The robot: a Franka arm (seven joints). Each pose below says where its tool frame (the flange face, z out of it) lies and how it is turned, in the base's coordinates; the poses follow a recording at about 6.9 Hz.
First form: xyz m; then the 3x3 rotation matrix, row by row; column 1 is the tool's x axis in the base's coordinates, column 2 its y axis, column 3 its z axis. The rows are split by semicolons.
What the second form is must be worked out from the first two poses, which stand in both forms.
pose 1, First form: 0.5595 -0.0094 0.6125; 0.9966 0.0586 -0.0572; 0.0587 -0.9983 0.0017; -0.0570 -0.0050 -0.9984
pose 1, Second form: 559.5 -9.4 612.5; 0.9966 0.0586 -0.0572; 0.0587 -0.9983 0.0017; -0.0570 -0.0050 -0.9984
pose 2, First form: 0.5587 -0.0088 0.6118; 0.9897 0.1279 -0.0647; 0.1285 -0.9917 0.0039; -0.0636 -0.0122 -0.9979
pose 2, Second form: 558.7 -8.8 611.8; 0.9897 0.1279 -0.0647; 0.1285 -0.9917 0.0039; -0.0636 -0.0122 -0.9979
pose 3, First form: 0.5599 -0.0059 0.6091; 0.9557 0.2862 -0.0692; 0.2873 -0.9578 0.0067; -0.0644 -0.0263 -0.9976
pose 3, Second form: 559.9 -5.9 609.1; 0.9557 0.2862 -0.0692; 0.2873 -0.9578 0.0067; -0.0644 -0.0263 -0.9976
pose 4, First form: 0.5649 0.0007 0.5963; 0.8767 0.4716 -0.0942; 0.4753 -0.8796 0.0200; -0.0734 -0.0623 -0.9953
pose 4, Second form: 564.9 0.7 596.3; 0.8767 0.4716 -0.0942; 0.4753 -0.8796 0.0200; -0.0734 -0.0623 -0.9953
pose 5, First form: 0.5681 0.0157 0.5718; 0.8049 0.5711 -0.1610; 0.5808 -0.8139 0.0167; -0.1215 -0.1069 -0.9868
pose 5, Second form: 568.1 15.7 571.8; 0.8049 0.5711 -0.1610; 0.5808 -0.8139 0.0167; -0.1215 -0.1069 -0.9868
